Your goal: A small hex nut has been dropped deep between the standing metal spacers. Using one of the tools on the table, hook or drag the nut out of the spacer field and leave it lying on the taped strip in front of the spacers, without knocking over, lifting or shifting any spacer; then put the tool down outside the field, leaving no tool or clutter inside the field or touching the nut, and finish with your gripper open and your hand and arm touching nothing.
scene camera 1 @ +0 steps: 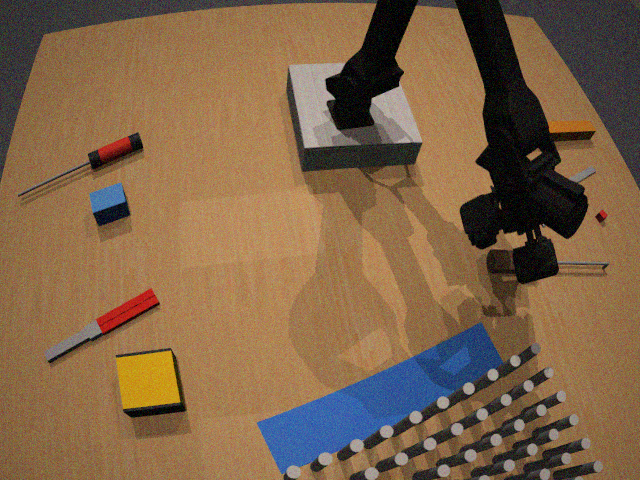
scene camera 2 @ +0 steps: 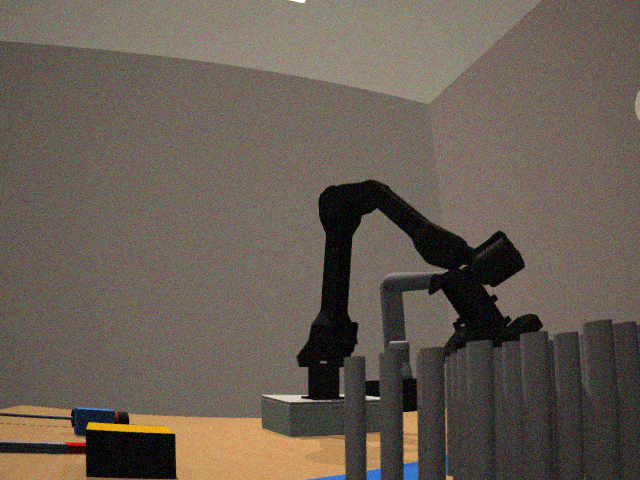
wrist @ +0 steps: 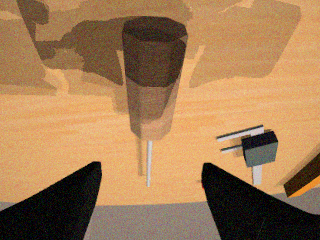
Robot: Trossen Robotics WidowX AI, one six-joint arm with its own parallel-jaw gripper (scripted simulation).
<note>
My gripper is open and holds nothing. I also see a screwdriver, a yellow block and an orange bar.
My gripper also shows in the wrist view.
</note>
